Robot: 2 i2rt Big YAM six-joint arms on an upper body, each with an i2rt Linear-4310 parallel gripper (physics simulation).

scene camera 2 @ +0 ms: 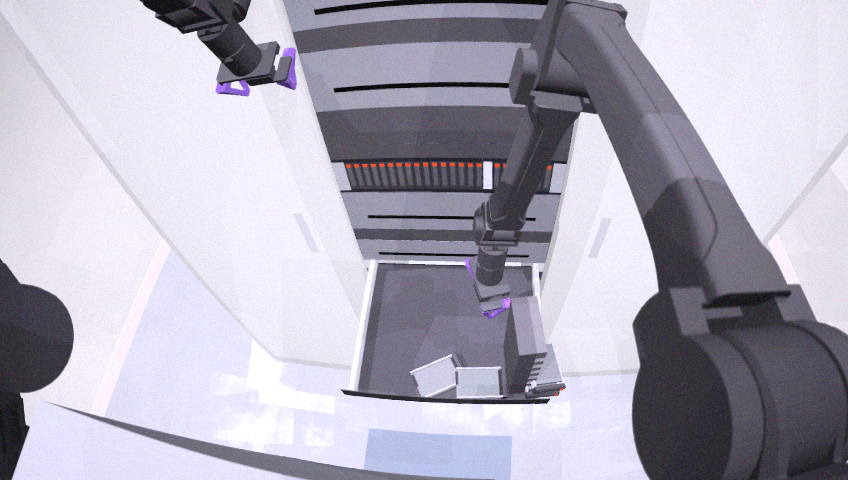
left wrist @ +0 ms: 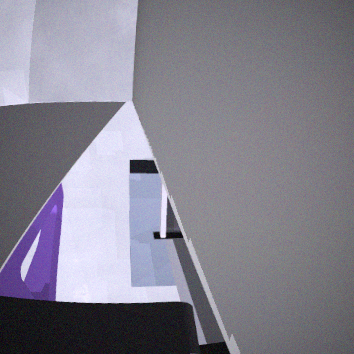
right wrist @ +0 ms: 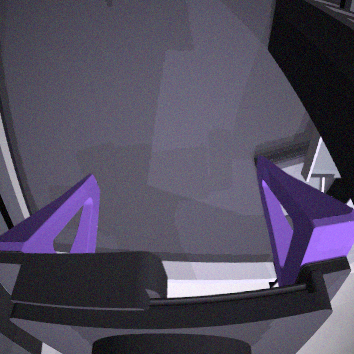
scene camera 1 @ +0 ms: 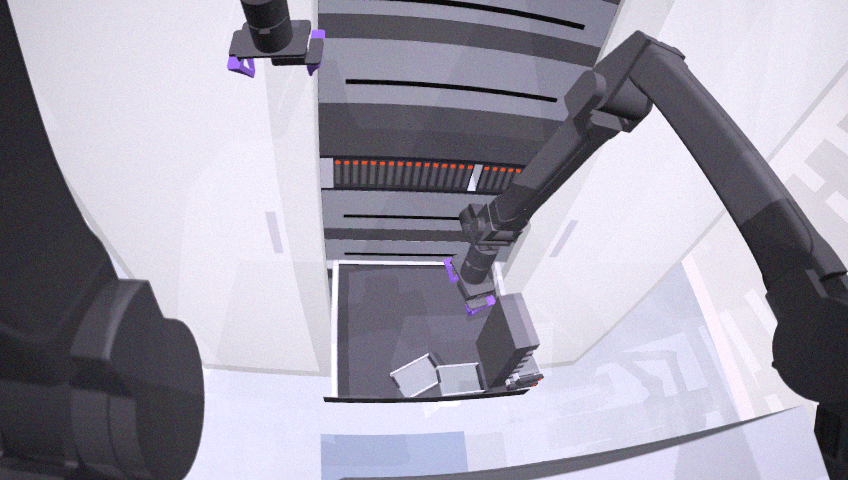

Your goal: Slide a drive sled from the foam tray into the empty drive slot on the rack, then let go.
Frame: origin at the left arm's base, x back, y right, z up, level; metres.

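Seen in the pictures: left gripper, fingertip midpoint: (scene camera 2: 271, 89) (left wrist: 157, 183) (scene camera 1: 282, 73); right gripper, fingertip midpoint: (scene camera 2: 485, 300) (right wrist: 173, 172) (scene camera 1: 461, 298).
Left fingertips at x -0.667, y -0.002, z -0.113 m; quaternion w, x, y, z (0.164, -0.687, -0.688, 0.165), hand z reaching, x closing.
Observation:
Pixels of each thing's middle, then the offset from my left fingertips to it. "*": a spot on its surface instead.
- rack's drive row, surface spot: (scene camera 1: 404, 174) (scene camera 2: 415, 175) * dx -0.036, dy +0.227, dz -0.262 m
- tall dark block, body centre: (scene camera 2: 522, 348) (scene camera 1: 504, 343) dx +0.237, dy +0.462, dz -0.501 m
- pulled-out drawer, surface spot: (scene camera 1: 334, 333) (scene camera 2: 361, 330) * dx +0.170, dy +0.080, dz -0.581 m
The rack's drive row (scene camera 1: 404, 174) (scene camera 2: 413, 176) has orange-tipped drives and one pale empty slot (scene camera 1: 474, 178) (scene camera 2: 487, 174) toward its right end. A tall dark block (scene camera 1: 505, 333) (scene camera 2: 524, 339), apparently the foam tray, stands in the drawer's front right corner. Drive sleds with orange marks (scene camera 1: 524, 379) (scene camera 2: 546, 389) stick out at its right side. My right gripper (scene camera 1: 465, 292) (scene camera 2: 482, 291) (right wrist: 173, 172) is open and empty, over the drawer, behind and left of the block. My left gripper (scene camera 1: 282, 72) (scene camera 2: 261, 89) is open and empty, high by the left cabinet; one finger shows in the left wrist view.
The pulled-out drawer (scene camera 1: 334, 333) (scene camera 2: 364, 333) has pale side walls and a dark front edge. Two pale framed pieces (scene camera 1: 416, 375) (scene camera 1: 461, 378) (scene camera 2: 436, 375) (scene camera 2: 479, 380) lie near its front, left of the block. White cabinet panels flank the rack. The right forearm crosses before the drive row's right end.

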